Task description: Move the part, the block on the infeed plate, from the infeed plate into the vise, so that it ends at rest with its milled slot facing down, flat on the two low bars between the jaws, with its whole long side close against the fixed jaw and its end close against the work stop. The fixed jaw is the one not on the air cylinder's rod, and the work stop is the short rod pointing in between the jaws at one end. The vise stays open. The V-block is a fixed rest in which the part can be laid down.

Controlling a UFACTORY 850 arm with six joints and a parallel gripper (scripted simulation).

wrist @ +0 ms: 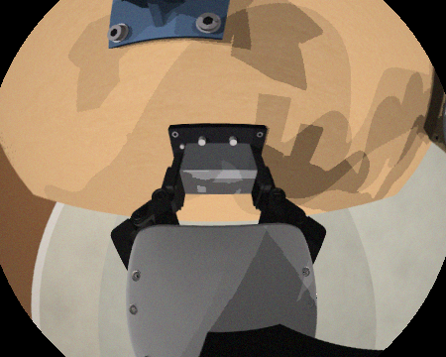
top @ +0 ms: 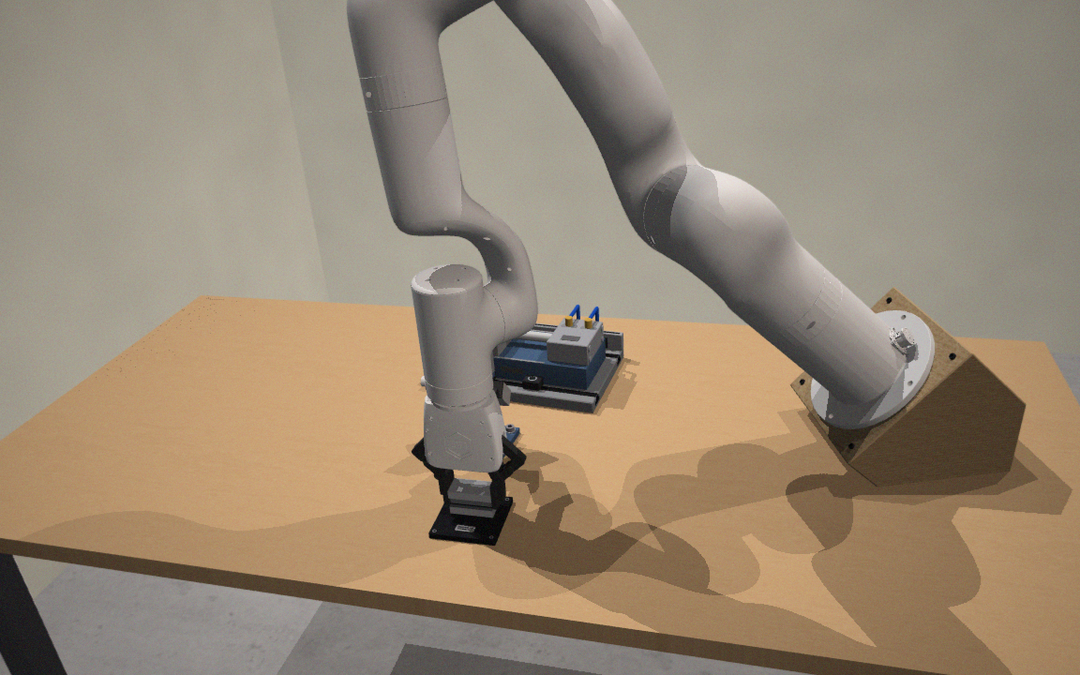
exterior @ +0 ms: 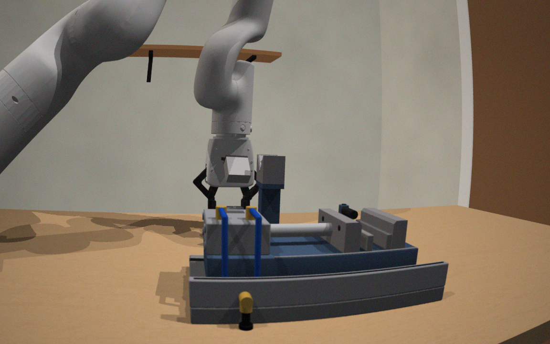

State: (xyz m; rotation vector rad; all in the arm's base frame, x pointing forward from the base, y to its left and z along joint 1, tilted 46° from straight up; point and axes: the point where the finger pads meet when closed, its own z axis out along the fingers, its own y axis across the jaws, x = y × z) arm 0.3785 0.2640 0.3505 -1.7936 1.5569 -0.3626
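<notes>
My hand is 1 cm to the right of the part and 1 cm above it. Also, from my hand: black infeed plate 1 cm to the left, 3 cm below; then work stop 19 cm ahead, 29 cm to the right, 5 cm above; then air cylinder 4 cm ahead, 37 cm to the right, 4 cm above.
</notes>
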